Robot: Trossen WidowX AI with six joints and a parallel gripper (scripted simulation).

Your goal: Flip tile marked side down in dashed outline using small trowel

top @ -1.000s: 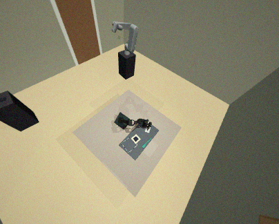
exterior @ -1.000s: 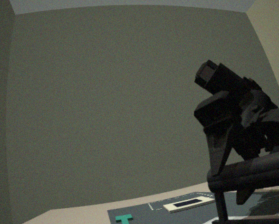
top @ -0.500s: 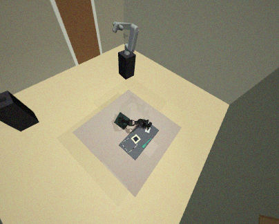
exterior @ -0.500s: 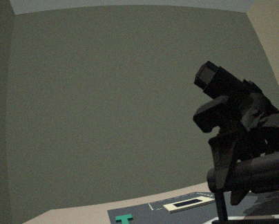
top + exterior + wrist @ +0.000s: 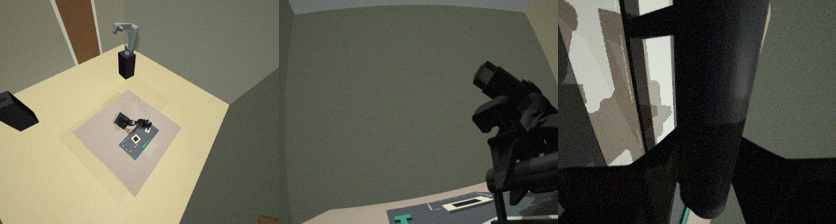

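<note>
My gripper tip is 23 cm to the left of the dark mat and 7 cm above it. Also, from my gripper tip: tile: 30 cm to the right, 4 cm below, 2 cm behind.
</note>
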